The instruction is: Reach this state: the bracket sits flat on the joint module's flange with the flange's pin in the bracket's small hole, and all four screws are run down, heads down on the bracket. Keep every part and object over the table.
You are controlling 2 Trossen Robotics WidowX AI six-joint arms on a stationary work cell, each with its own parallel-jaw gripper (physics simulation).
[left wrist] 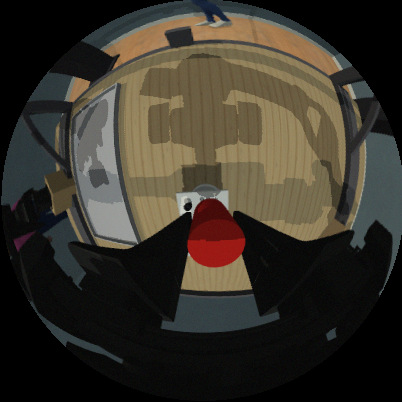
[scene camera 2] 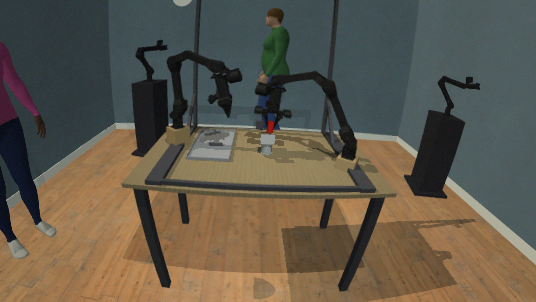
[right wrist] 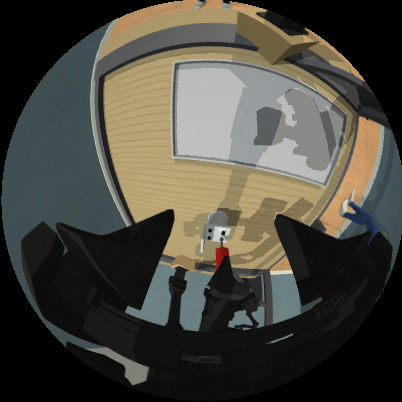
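Where they show: left gripper, fingertip midpoint: (left wrist: 212, 216) (scene camera 2: 270, 127) (right wrist: 224, 258); right gripper, fingertip midpoint: (left wrist: 56, 253) (scene camera 2: 229, 115) (right wrist: 226, 216); left arm's base at its link origin: (scene camera 2: 348, 157) (right wrist: 180, 268); right arm's base at its link origin: (left wrist: 48, 195) (scene camera 2: 177, 126).
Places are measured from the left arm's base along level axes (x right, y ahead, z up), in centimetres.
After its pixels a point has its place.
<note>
The pale bracket (scene camera 2: 267, 139) {x -14.5, y 39.0, z 3.1 cm} (left wrist: 182, 197) {x -10.8, y 44.7, z 1.0 cm} (right wrist: 216, 233) {x -11.7, y 41.5, z 1.2 cm} sits on top of the grey joint module (scene camera 2: 266, 149) {x -14.0, y 39.5, z -2.7 cm} (left wrist: 205, 188) {x -9.1, y 42.3, z -2.9 cm} (right wrist: 218, 218) {x -13.1, y 43.3, z -2.4 cm}. Dark round spots show on its top; I cannot tell screw heads from holes. The pin and small hole are not discernible. My left gripper (scene camera 2: 271, 121) {x -8.2, y 41.6, z 7.2 cm} (left wrist: 212, 216) {x -8.2, y 41.6, z 7.2 cm} is shut on the red-handled screwdriver (scene camera 2: 270, 127) {x -10.0, y 40.4, z 7.9 cm} (left wrist: 216, 250) {x -8.4, y 41.0, z 10.6 cm} (right wrist: 222, 256) {x -9.8, y 42.4, z 7.7 cm}, roughly upright above the bracket. In the right wrist view its thin shaft points down at the bracket's top, near a dark spot; contact is unclear. My right gripper (scene camera 2: 228, 115) {x -23.3, y 56.8, z 13.8 cm} (right wrist: 226, 216) {x -23.3, y 56.8, z 13.8 cm} is open and empty, high up at the picture's left.
A grey-rimmed, light tray (scene camera 2: 200, 151) {x -34.0, y 67.2, z -5.2 cm} (left wrist: 107, 215) {x -30.8, y 61.4, z -5.2 cm} (right wrist: 205, 110) {x -32.8, y 61.4, z -5.2 cm} lies left of the joint module in the scene view, with arm shadows on it. Dark rails (scene camera 2: 260, 187) {x -44.7, y 22.6, z -3.9 cm} run along the table's front edge and sides. A person in green (scene camera 2: 276, 50) stands behind the table.
</note>
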